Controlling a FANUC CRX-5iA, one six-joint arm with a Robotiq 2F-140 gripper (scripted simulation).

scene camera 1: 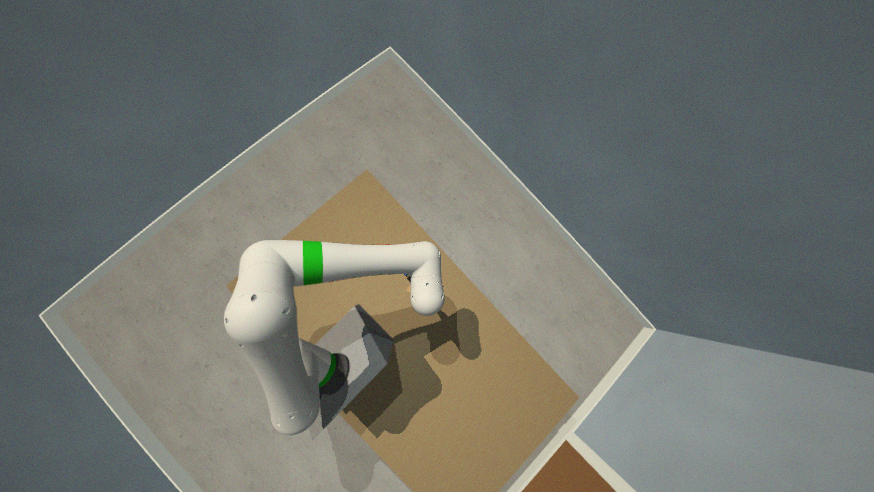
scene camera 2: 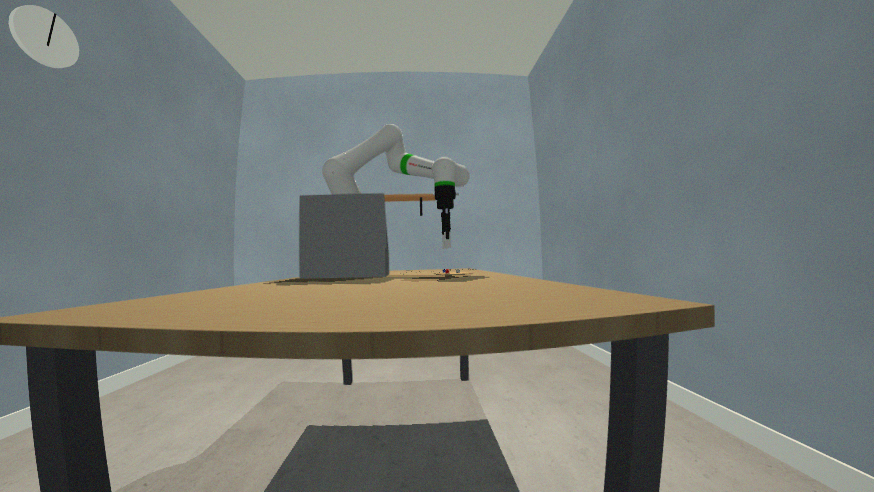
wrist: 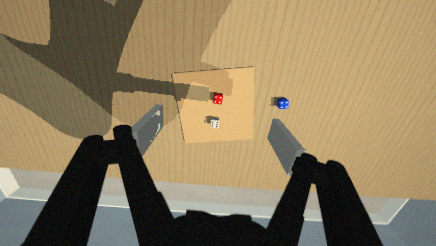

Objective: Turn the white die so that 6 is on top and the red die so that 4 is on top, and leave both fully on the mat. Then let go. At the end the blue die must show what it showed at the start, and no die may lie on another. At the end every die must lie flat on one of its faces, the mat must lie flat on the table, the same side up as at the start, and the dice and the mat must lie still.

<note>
In view: the gripper (wrist: 217,122) and a mat (wrist: 194,90).
</note>
